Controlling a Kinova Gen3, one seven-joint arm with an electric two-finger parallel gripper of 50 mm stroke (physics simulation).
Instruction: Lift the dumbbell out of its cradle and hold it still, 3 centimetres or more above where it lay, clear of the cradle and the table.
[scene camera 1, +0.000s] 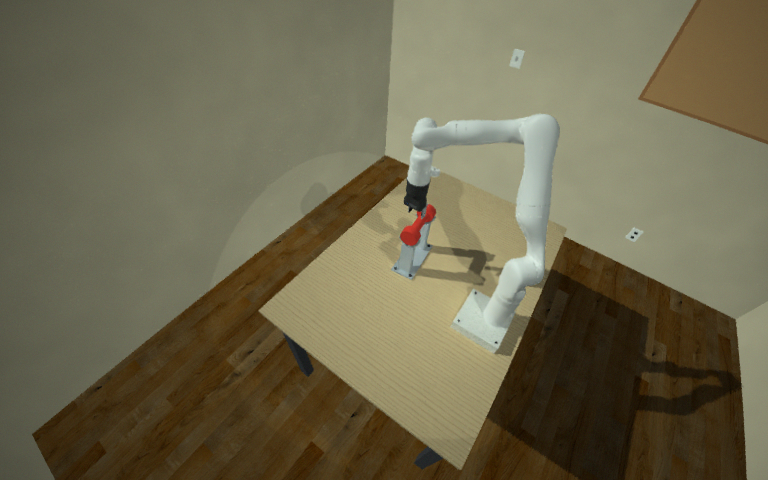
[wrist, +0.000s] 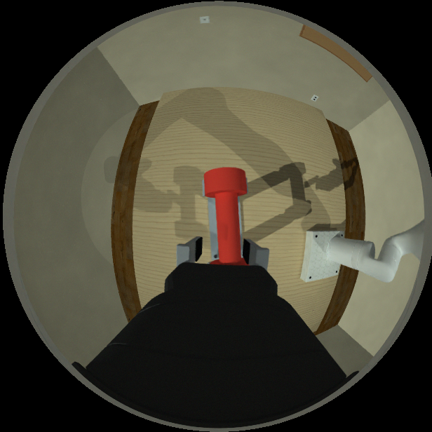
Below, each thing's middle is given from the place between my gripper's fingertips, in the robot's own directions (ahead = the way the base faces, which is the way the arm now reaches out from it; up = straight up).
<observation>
Right now my hand is 6 cm above the red dumbbell (wrist: 224, 184), 2 cm to the left of it and 1 cm past it. Also, from my hand: grey cradle (scene camera 1: 411, 257) 18 cm below, 2 cm to the right, 1 cm behind.
</observation>
